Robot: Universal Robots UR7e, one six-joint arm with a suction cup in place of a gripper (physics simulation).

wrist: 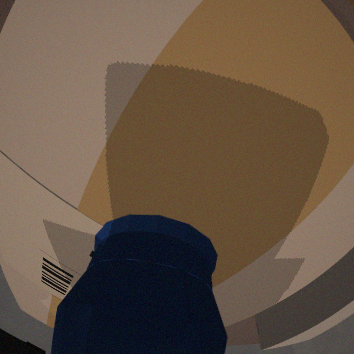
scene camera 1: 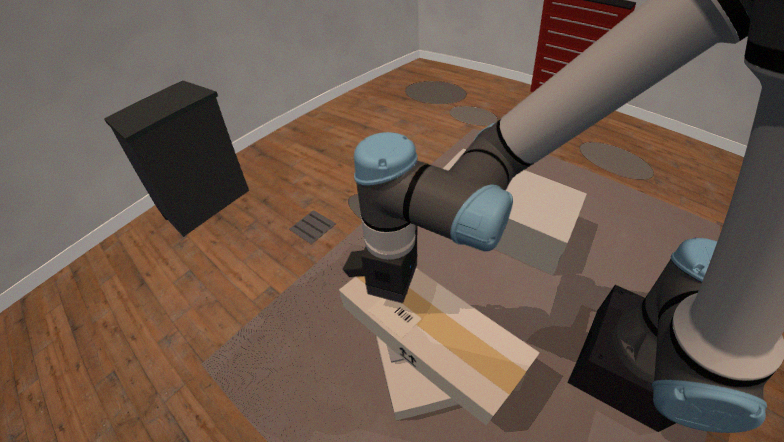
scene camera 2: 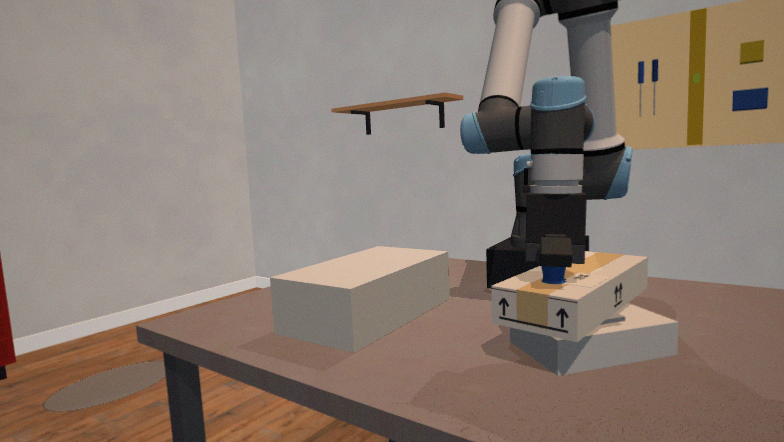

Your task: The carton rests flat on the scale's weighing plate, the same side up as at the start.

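Pixels of known places: hand, tool point: (wrist: 160,231) (scene camera 2: 552,289); arm's base, link origin: (scene camera 1: 651,345).
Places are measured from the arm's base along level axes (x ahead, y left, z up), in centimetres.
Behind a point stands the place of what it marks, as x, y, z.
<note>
The carton (scene camera 1: 458,343) @[31.6, 17.0, 2.2] (scene camera 2: 532,307) @[53.7, 12.4, 0.0] (wrist: 225,40) is long and pale, with tan tape along its top. A barcode label and upward-pointing arrows show on it. My suction gripper (scene camera 1: 387,291) @[46.3, 13.5, 1.0] (scene camera 2: 553,274) (wrist: 155,225) is on the carton's top near one end, with its blue cup against the surface, and is shut on the carton. Beneath is a low pale body (scene camera 1: 411,389) @[35.3, 25.3, -5.3] (scene camera 2: 631,345) @[41.9, 24.2, -7.9], apparently the scale, turned at an angle to the carton. The carton overhangs it and looks roughly level, arrows up. Its weighing plate is mostly hidden, and I cannot tell whether the carton touches it.
A large plain pale box (scene camera 1: 546,205) @[28.9, -25.6, 0.6] (scene camera 2: 400,304) @[42.2, -16.8, -6.3] stands on the brown table (scene camera 1: 307,329) @[61.6, 24.7, -10.8] (scene camera 2: 384,378) @[63.3, -7.3, -10.8], apart from the carton. The arm's black base block (scene camera 1: 609,351) @[7.3, 4.8, -0.2] (scene camera 2: 502,263) @[9.3, -7.2, -4.1] is behind the carton in the second scene view. A dark cabinet (scene camera 1: 186,164) stands by the wall.
</note>
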